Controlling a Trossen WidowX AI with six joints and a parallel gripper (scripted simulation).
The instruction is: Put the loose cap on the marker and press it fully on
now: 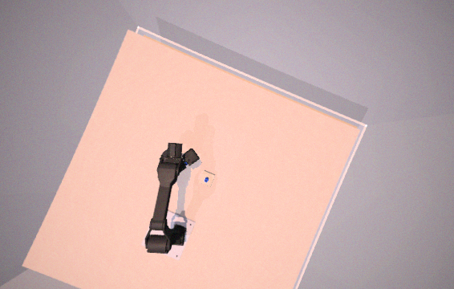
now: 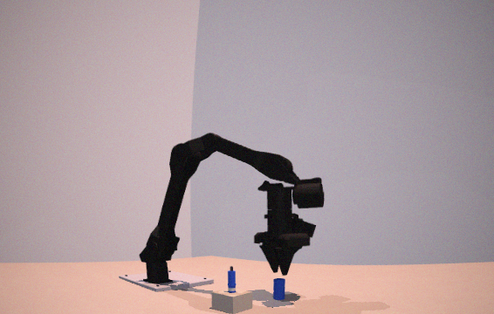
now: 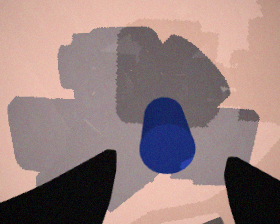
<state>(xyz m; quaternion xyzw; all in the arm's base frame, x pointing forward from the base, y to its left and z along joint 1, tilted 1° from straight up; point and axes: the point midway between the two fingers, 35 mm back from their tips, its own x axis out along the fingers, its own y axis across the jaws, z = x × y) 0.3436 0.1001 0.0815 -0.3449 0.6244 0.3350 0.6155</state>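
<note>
Right now the blue cap is 40 mm below my gripper tip. Round my gripper tip: holder block 30 mm behind, 140 mm to the right, 50 mm below.
</note>
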